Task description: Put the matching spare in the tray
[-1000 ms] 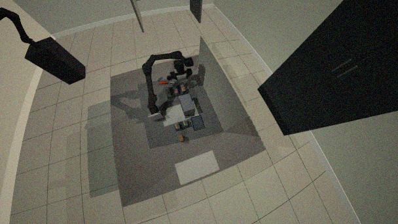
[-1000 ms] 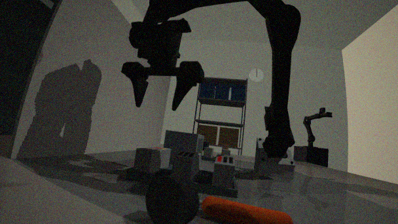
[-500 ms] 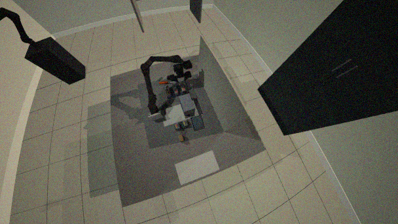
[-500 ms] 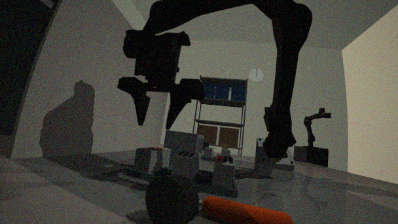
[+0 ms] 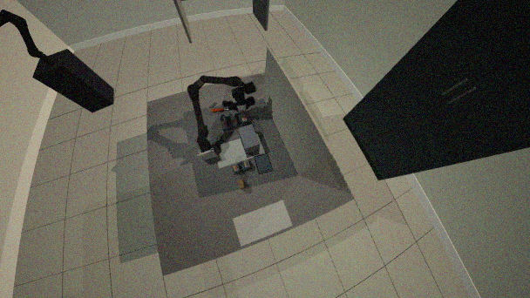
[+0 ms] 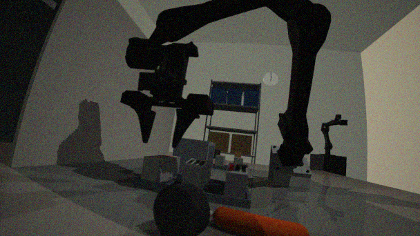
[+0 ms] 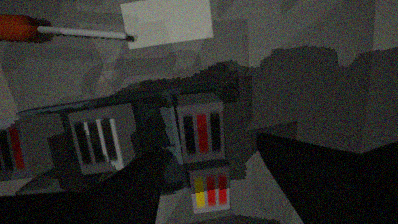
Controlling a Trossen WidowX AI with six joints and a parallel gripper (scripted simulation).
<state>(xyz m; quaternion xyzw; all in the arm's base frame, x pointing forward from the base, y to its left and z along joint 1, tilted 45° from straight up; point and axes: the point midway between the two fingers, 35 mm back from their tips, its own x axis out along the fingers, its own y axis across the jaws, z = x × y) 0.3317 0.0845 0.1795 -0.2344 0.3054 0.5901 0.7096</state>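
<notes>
The grey spare block is 30 mm below my gripper tip. The rest, counted from my gripper tip: dark round object 90 mm behind, 160 mm to the left, 50 mm below; tall grey panel 200 mm ahead, 250 mm to the right, 150 mm above; gridded dark rack 80 mm behind, 20 mm to the right, 70 mm below.
</notes>
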